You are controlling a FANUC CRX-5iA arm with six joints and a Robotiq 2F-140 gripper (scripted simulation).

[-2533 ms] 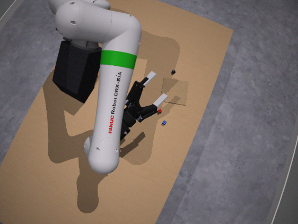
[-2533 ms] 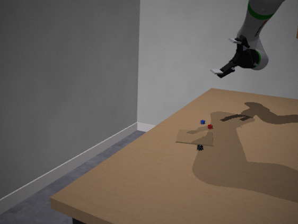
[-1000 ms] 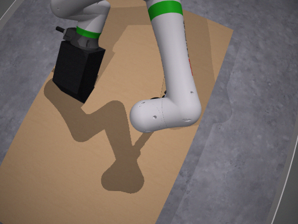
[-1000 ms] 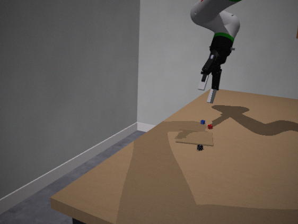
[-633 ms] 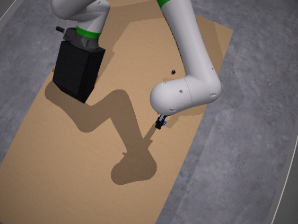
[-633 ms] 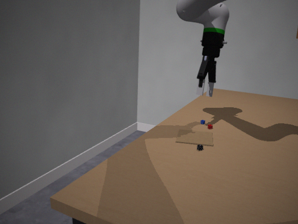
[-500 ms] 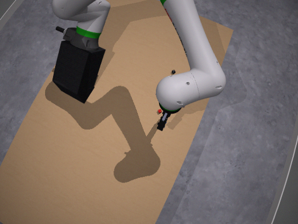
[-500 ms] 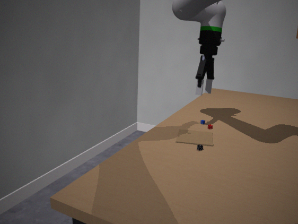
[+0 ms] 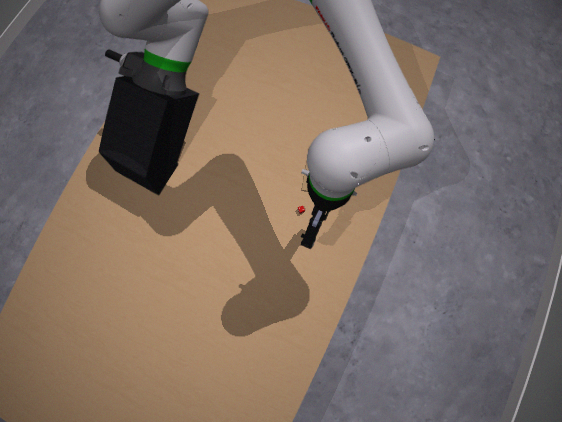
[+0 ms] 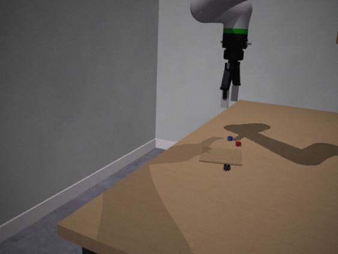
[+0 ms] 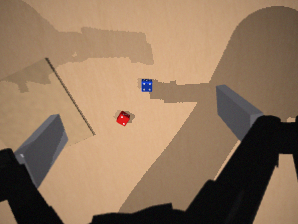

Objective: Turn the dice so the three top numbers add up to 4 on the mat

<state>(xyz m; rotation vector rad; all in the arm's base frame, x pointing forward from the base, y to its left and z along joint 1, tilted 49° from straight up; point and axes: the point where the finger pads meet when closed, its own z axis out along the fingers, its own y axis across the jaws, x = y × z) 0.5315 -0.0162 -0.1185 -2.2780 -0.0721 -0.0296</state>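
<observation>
The blue die lies 10 mm behind my hand, 10 mm to the right of it and 150 mm below it. From my hand the other things lie so: red die 60 mm behind, 40 mm to the left, 150 mm below; then black die 100 mm behind, 280 mm to the left, 150 mm below; then tan mat 40 mm behind, 180 mm to the left, 160 mm below.
</observation>
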